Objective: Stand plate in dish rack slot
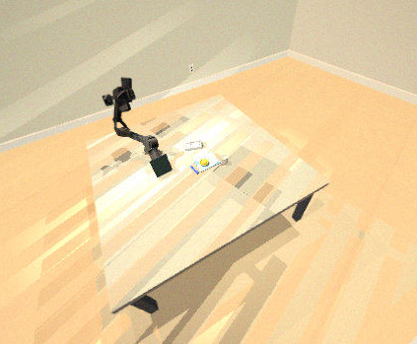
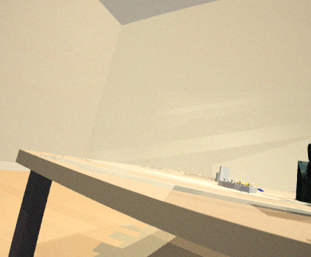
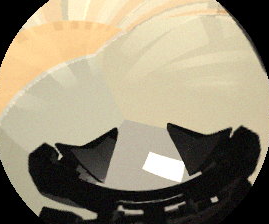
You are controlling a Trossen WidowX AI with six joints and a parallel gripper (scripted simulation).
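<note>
Now: the yellow plate 36 cm ahead of my gripper tip, 28 cm to the right of it and 49 cm below it. From my gripper tip the other things lie so: blue pen-like object 27 cm ahead, 30 cm to the right, 51 cm below; then light blue mat 38 cm ahead, 27 cm to the right, 51 cm below; then grey dish rack 39 cm ahead, 8 cm to the right, 49 cm below.
</note>
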